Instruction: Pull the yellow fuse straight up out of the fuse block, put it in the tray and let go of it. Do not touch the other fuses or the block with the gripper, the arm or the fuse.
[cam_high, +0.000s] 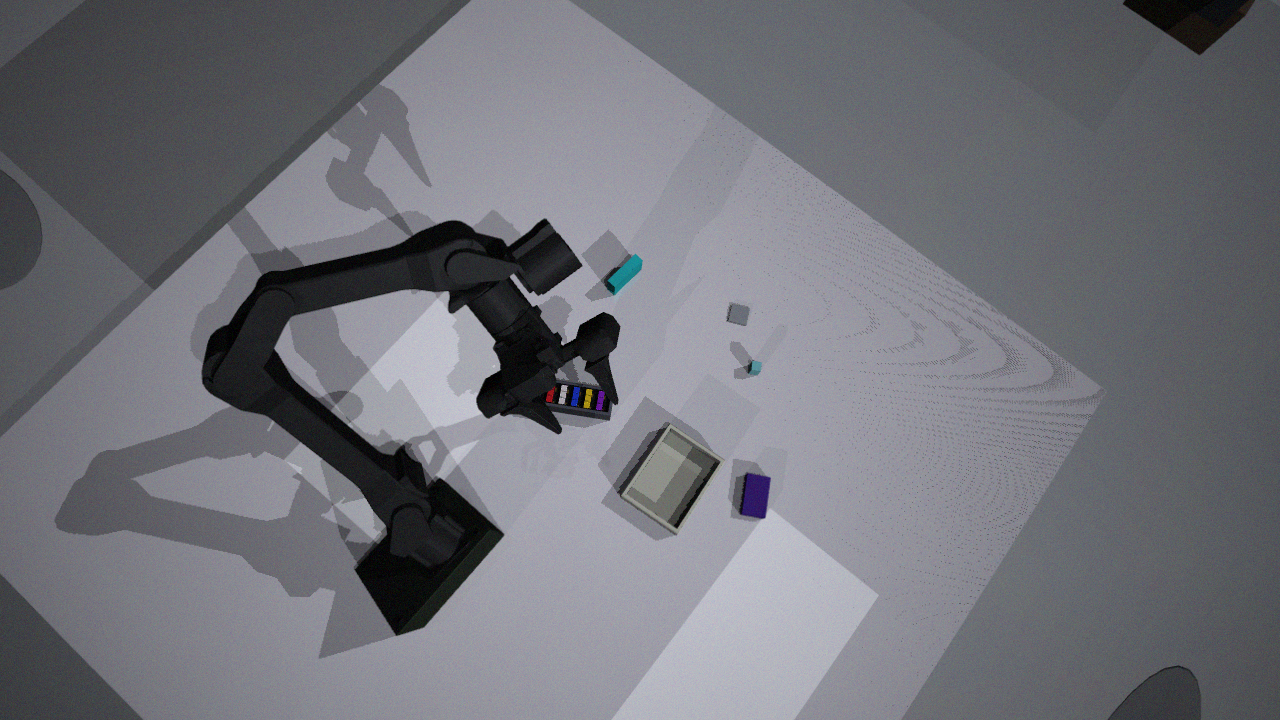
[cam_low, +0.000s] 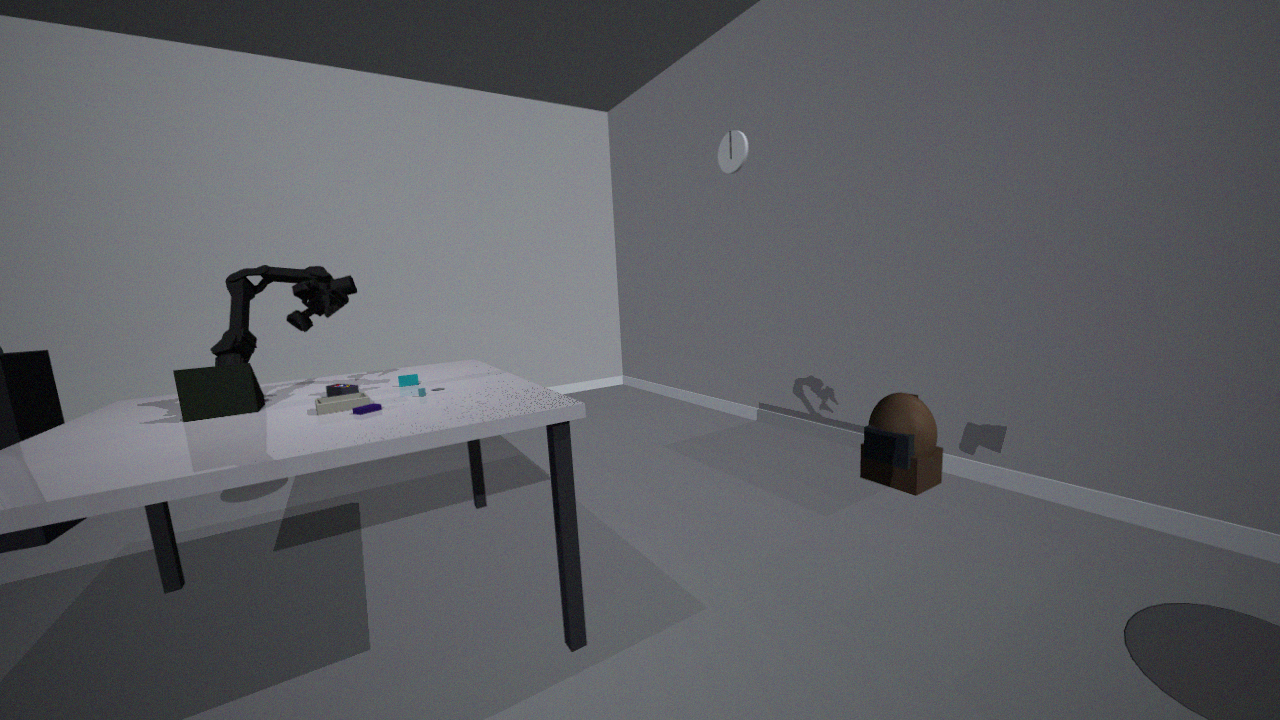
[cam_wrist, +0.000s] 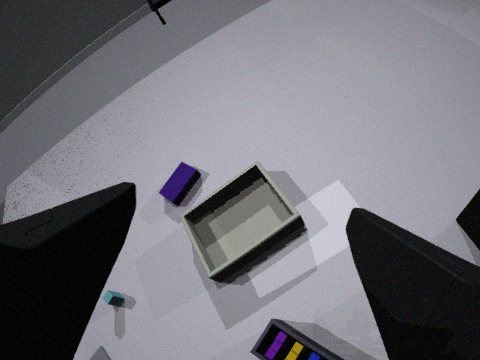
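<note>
Right now the yellow fuse is 5 cm ahead of my gripper tip, 5 cm to the left of it and 23 cm below it. Also, from my gripper tip: purple block (13 cm ahead, 23 cm to the right, 24 cm below); cyan bar (24 cm ahead, 16 cm to the left, 23 cm below); beige tray (6 cm ahead, 12 cm to the right, 25 cm below).
</note>
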